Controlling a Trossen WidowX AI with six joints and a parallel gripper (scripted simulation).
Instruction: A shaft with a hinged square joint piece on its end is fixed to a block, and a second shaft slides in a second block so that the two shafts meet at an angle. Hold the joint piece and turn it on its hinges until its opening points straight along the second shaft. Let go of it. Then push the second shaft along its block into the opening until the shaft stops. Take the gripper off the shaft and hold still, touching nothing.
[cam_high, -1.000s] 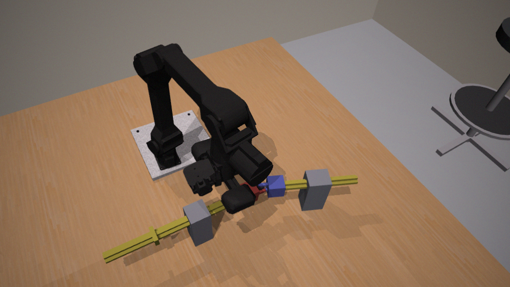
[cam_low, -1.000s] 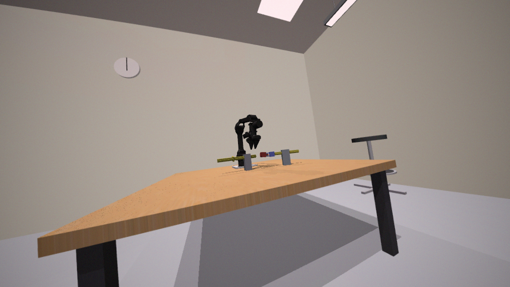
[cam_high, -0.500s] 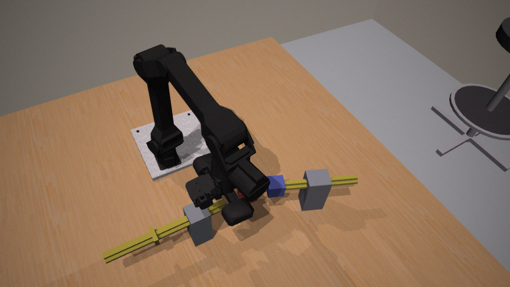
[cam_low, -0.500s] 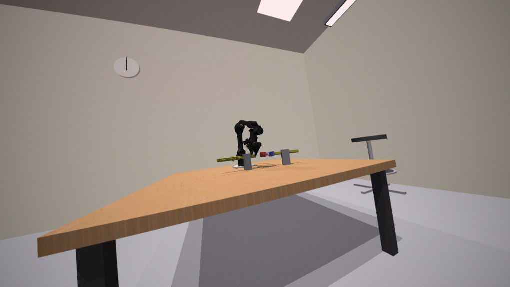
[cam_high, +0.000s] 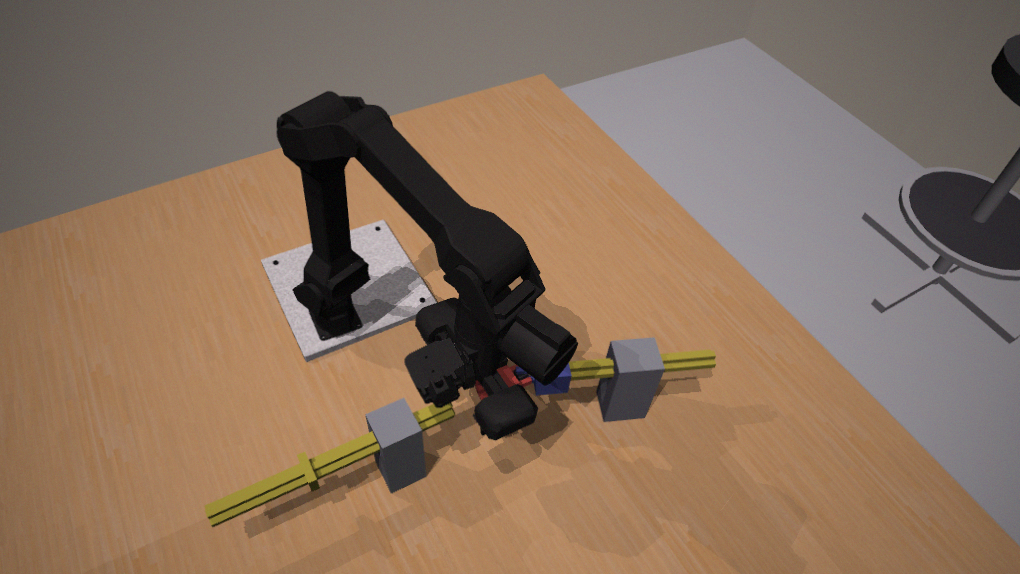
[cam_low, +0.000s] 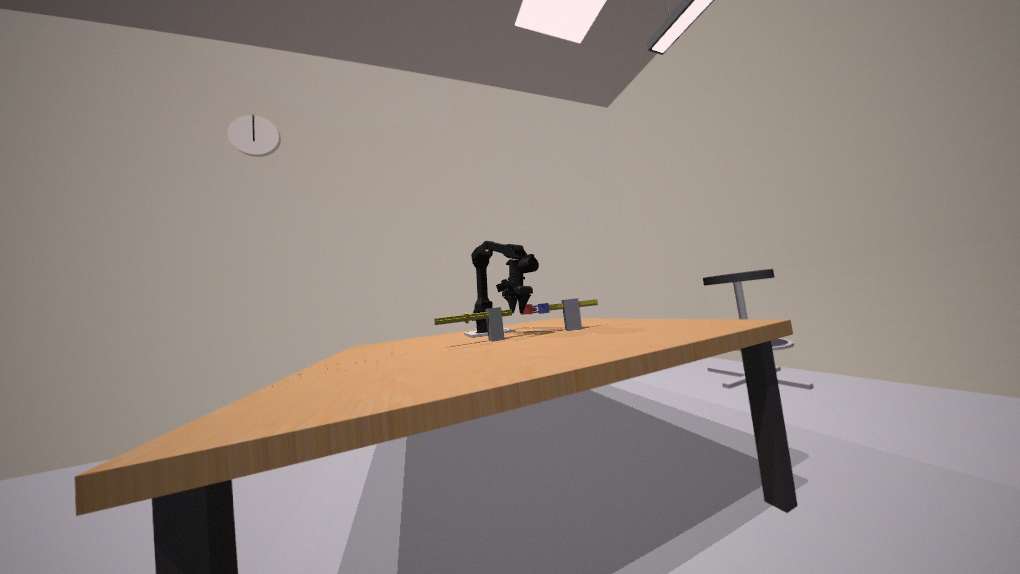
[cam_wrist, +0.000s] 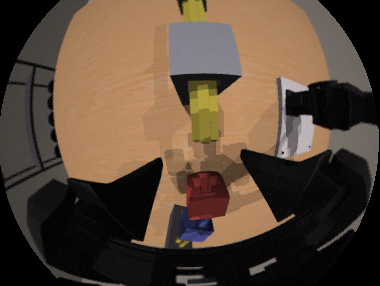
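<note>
The red joint piece is 5 cm to the left of my gripper tip and 1 cm above it.
</note>
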